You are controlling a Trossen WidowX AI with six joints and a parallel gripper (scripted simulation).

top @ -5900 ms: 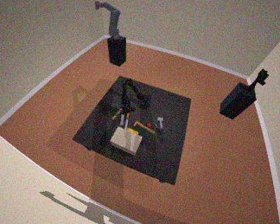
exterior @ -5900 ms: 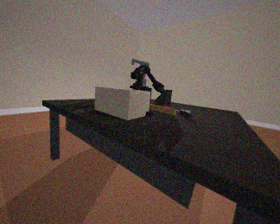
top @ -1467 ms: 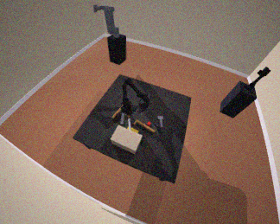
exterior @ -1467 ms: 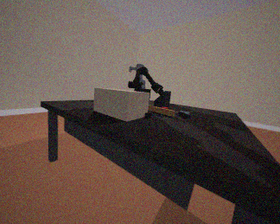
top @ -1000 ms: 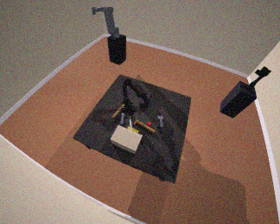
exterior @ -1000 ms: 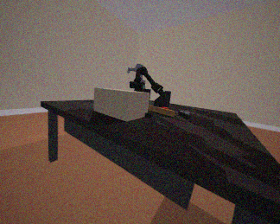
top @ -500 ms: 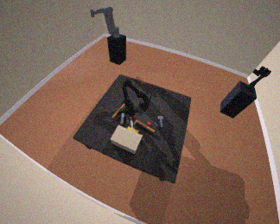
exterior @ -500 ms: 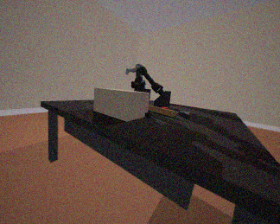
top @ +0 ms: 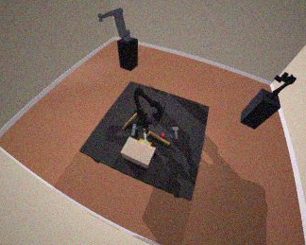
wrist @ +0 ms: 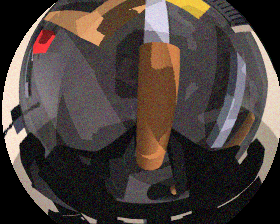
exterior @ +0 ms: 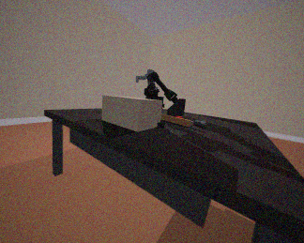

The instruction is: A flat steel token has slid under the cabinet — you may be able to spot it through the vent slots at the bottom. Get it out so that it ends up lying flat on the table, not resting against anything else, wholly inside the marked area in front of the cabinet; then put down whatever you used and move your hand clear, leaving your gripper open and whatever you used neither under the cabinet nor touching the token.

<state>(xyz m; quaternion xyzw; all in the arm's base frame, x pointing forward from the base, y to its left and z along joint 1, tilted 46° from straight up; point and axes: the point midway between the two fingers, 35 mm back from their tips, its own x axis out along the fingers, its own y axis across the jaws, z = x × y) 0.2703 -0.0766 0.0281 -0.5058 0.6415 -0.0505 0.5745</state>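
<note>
Now: gripper tip 26 cm to the right of the small red piece, 1 cm below it and 1 cm short of it. Round my gripper tip: steel token 38 cm ahead, 17 cm to the left, 1 cm below; then grey bar 11 cm ahead, 8 cm to the right.
</note>
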